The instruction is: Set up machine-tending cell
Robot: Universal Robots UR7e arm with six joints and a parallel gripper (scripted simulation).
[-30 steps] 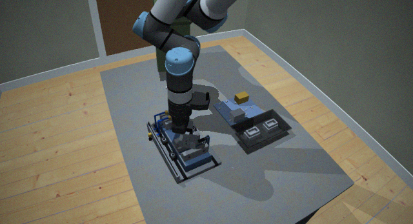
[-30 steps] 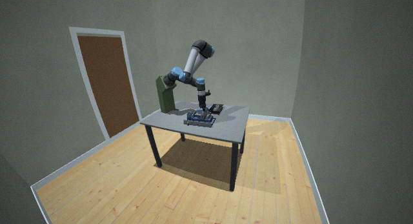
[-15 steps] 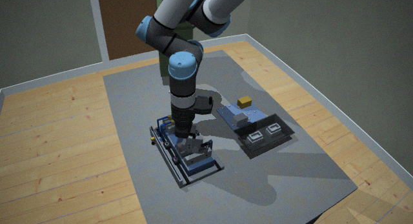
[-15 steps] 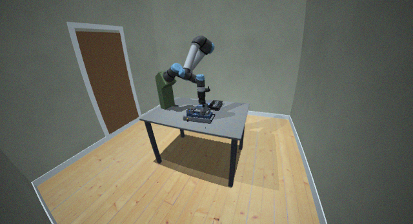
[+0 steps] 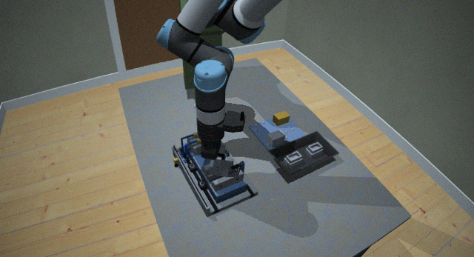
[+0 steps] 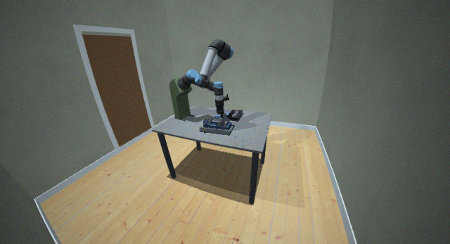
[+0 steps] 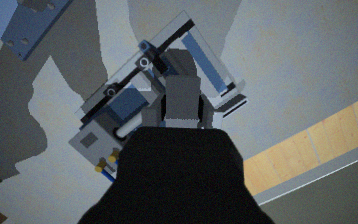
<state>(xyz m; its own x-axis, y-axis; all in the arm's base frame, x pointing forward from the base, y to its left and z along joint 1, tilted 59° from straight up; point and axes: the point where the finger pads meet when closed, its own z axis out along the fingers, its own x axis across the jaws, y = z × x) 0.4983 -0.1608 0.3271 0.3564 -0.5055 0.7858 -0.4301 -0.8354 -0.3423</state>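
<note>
The vise is 10 cm below my hand, 6 cm behind it and 2 cm to the left of it. Also, from my hand: brass blank: 41 cm to the left, 11 cm below, 11 cm behind.
</note>
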